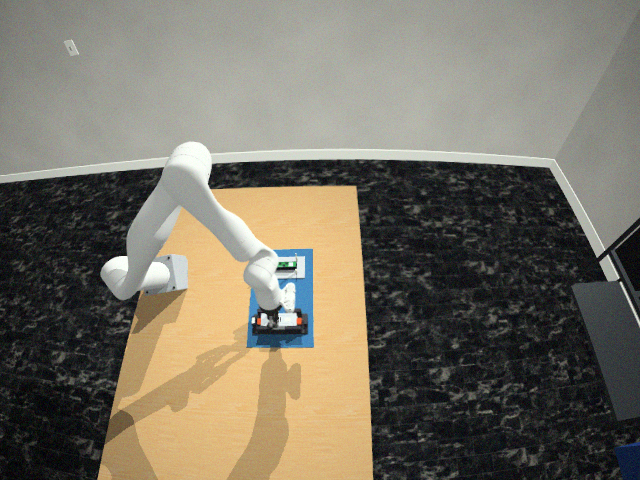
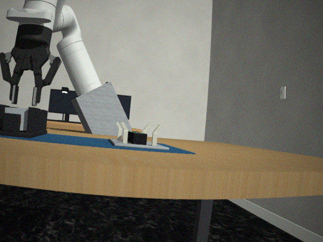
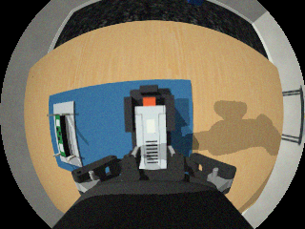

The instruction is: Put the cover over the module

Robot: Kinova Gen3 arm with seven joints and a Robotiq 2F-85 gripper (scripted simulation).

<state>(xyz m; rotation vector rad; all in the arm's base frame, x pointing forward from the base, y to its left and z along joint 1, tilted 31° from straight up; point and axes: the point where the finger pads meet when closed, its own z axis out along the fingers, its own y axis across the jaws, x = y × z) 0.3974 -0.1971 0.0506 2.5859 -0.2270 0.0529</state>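
Now: hand 5 cm above the cover and 1 cm short of it.
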